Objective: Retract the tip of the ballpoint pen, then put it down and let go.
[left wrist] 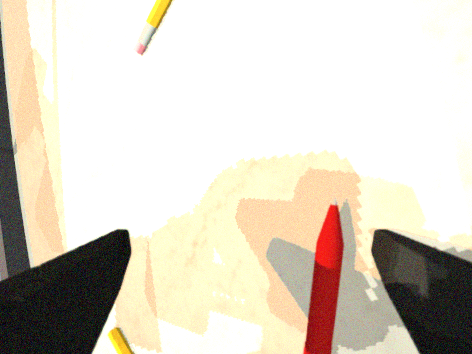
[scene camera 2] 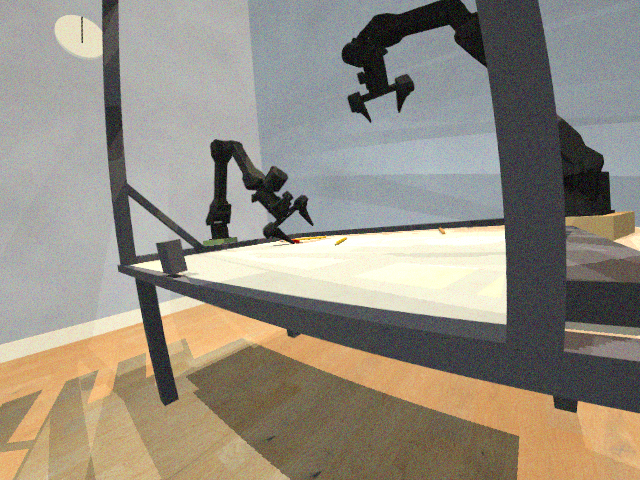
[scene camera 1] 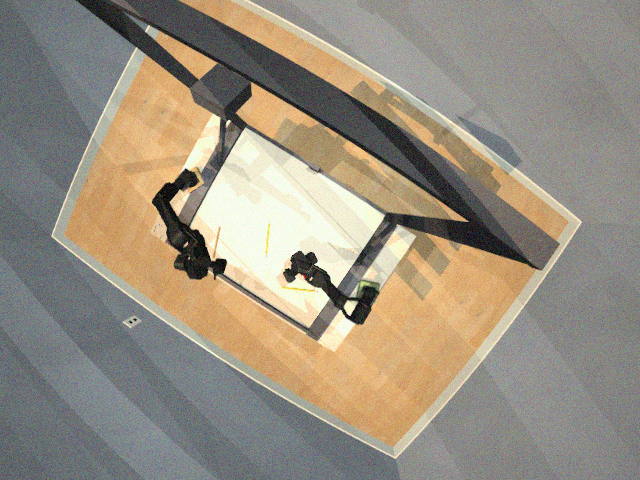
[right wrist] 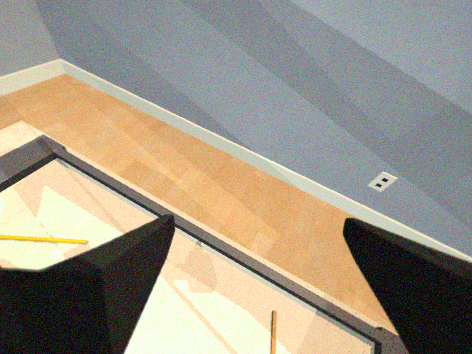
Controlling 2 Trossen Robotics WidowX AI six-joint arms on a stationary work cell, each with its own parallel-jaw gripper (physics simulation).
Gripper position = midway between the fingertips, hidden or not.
Note:
The right gripper (scene camera 2: pixel 384 116) is open and holds nothing. Also in view: the left gripper (scene camera 2: pixel 303 234), a red ballpoint pen (left wrist: pixel 329 248) and a dark frame (left wrist: pixel 22 263).
The left gripper also shows in the left wrist view (left wrist: pixel 252 241). The right gripper also shows in the right wrist view (right wrist: pixel 258 224).

